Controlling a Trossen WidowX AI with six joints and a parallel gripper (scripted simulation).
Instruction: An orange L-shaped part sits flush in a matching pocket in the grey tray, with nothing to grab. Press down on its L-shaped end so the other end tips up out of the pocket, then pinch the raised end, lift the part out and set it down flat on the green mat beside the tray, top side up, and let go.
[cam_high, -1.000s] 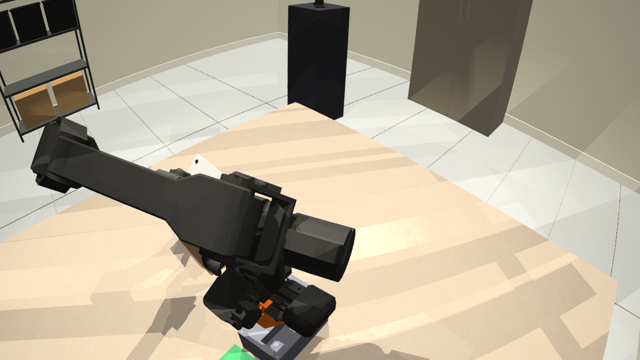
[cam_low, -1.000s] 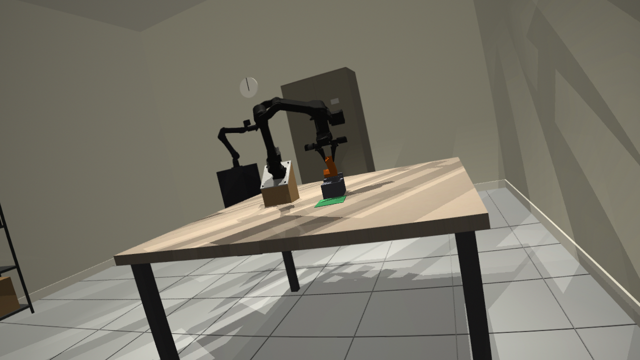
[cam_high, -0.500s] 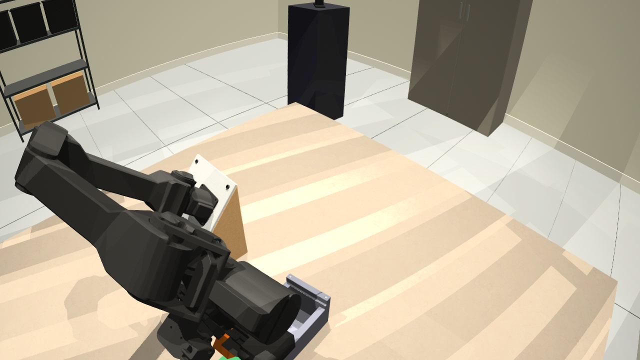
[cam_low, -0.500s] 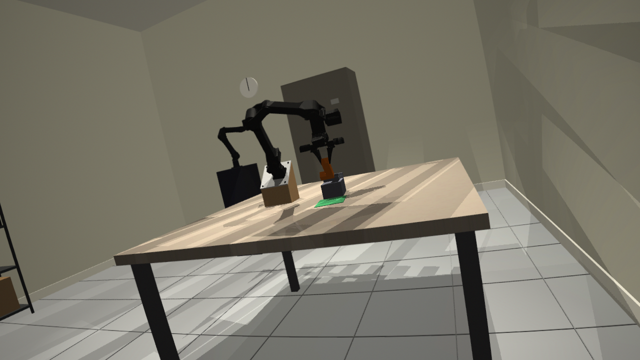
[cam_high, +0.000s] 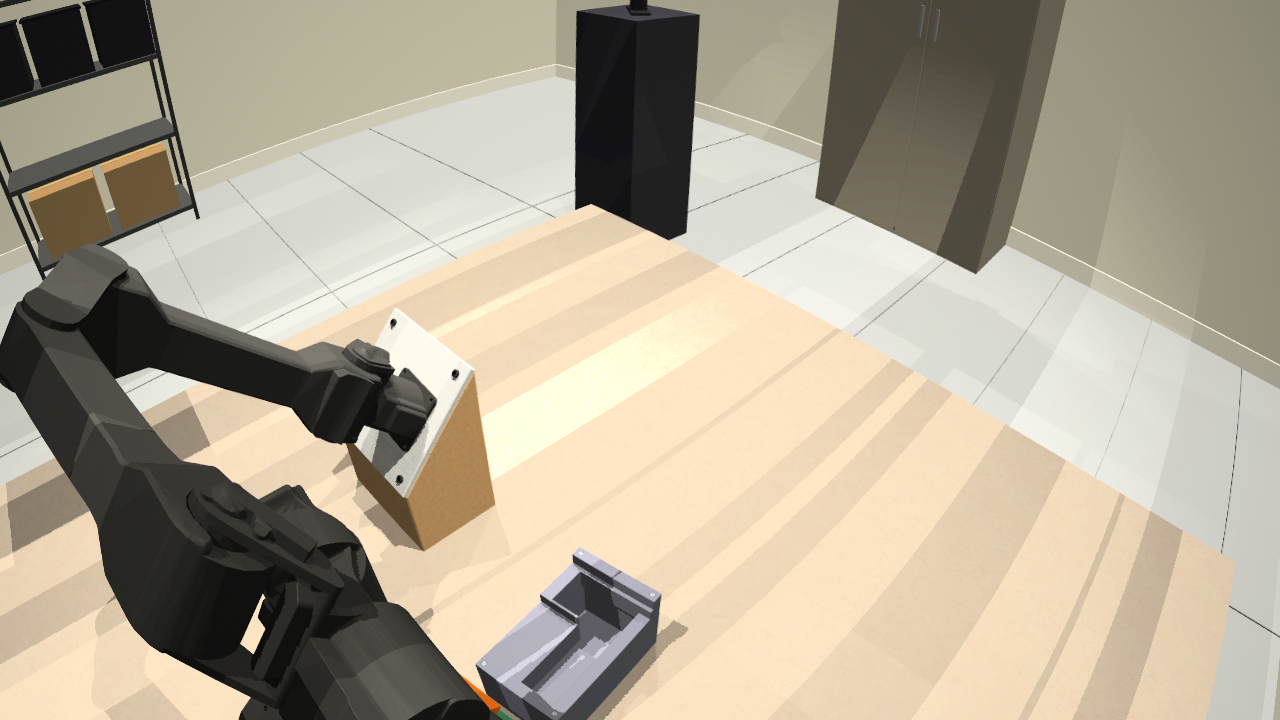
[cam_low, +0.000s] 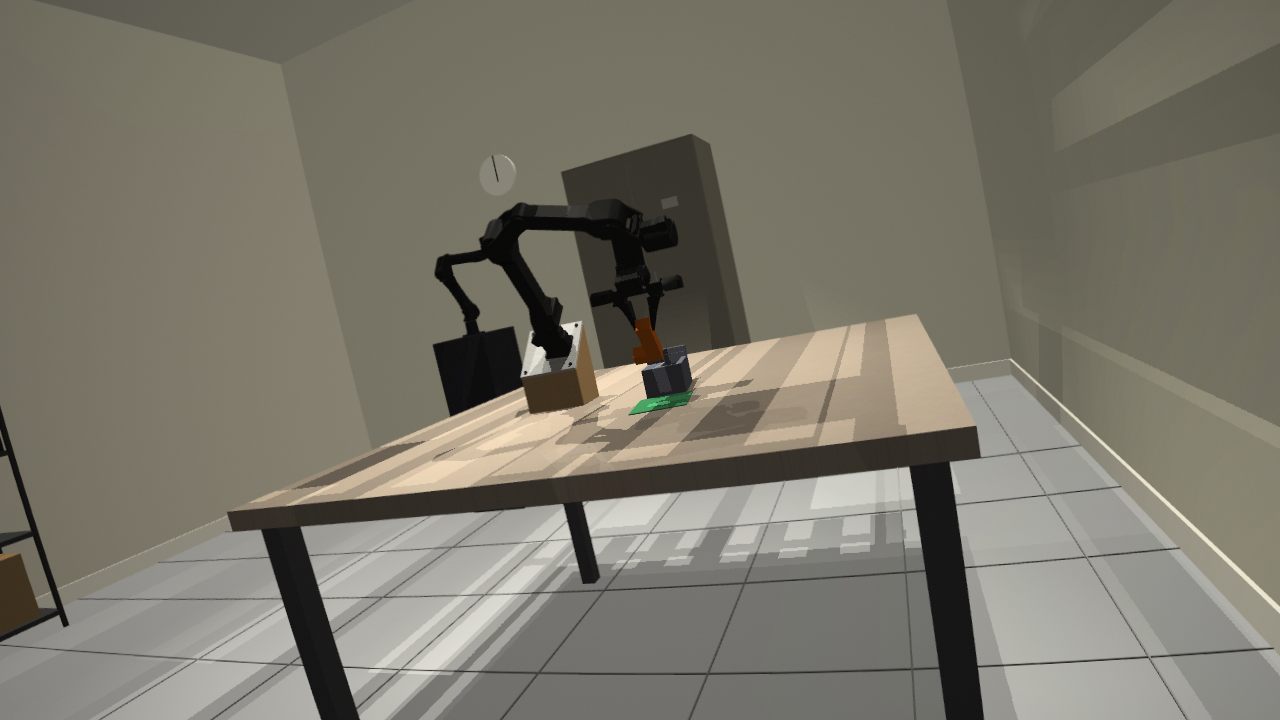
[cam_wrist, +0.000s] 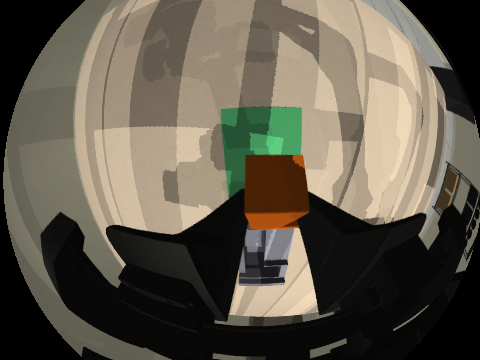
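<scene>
My gripper tip is now 20 mm to the right of the green mat and 170 mm above it. The rest, counted from my gripper tip: orange L-shaped part 20 mm behind, 30 mm to the left, 30 mm below.
</scene>
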